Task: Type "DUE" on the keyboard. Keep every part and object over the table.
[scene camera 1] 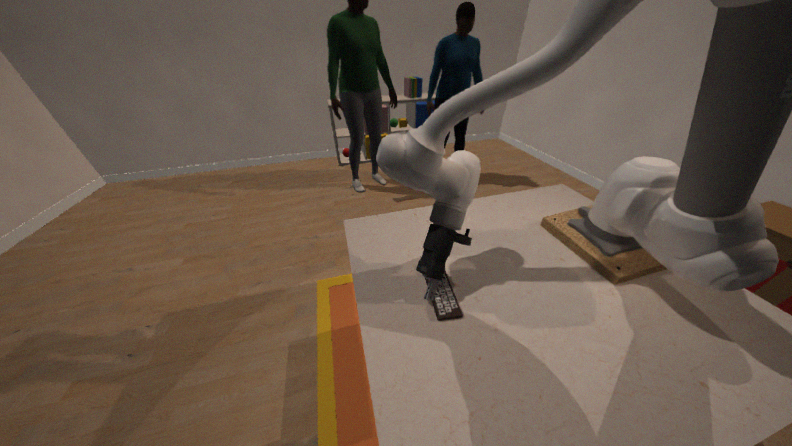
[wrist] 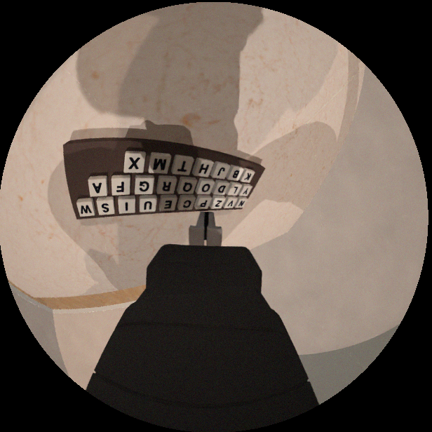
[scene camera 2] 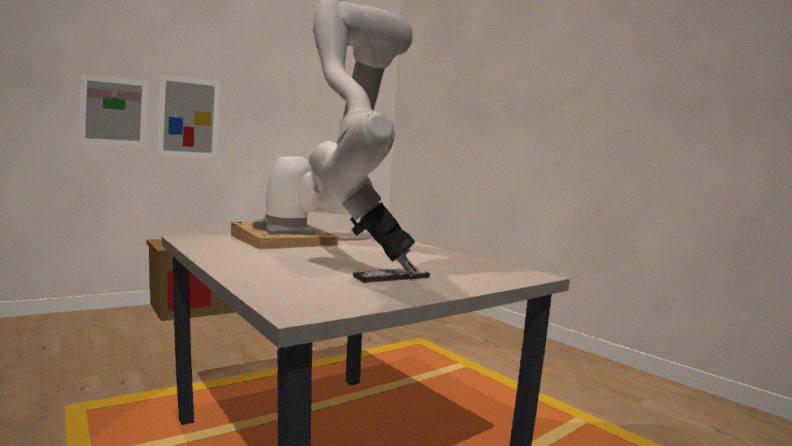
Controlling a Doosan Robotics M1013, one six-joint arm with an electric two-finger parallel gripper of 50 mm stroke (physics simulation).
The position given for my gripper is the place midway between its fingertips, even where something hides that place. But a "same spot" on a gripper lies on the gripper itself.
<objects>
my gripper: scene camera 1; wrist 206, 220; scene camera 2
same spot on my gripper: [scene camera 1: 432, 286] = [scene camera 2: 408, 259]
</objects>
